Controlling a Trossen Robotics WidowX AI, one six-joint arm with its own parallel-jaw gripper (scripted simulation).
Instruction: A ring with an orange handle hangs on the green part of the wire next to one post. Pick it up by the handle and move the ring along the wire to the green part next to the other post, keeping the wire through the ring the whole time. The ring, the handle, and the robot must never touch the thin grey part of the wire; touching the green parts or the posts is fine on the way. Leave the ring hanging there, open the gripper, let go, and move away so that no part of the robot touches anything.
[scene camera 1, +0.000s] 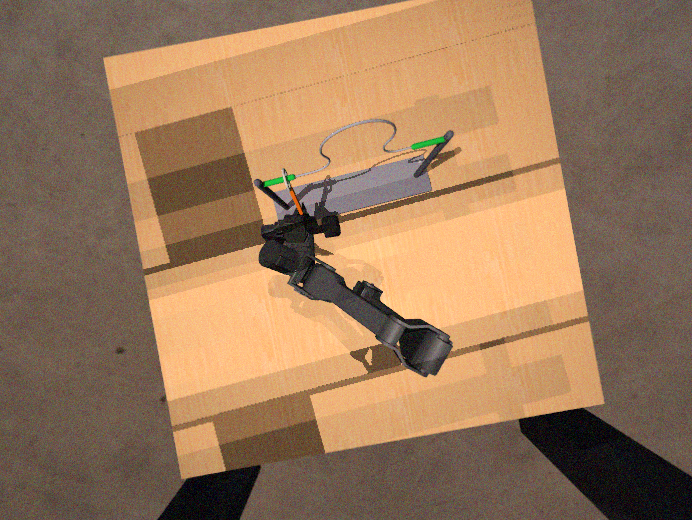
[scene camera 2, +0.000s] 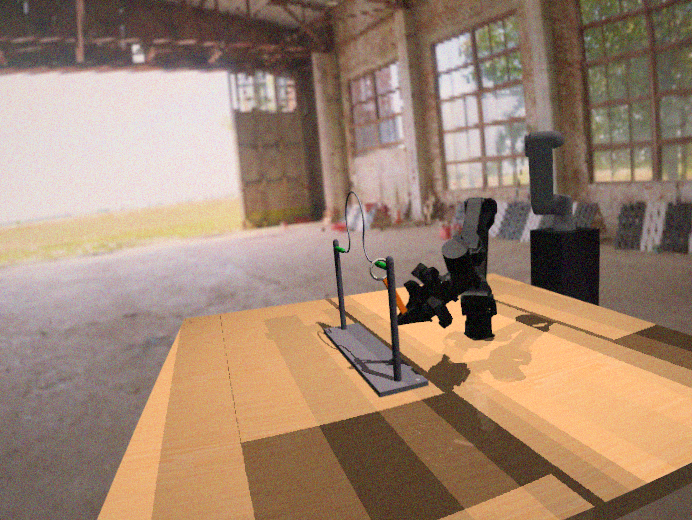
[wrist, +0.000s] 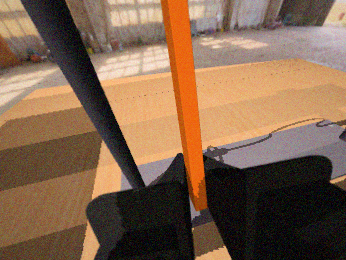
Scene:
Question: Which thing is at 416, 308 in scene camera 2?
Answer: My gripper.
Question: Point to my gripper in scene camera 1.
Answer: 301, 203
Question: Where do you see my gripper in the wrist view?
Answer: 185, 156

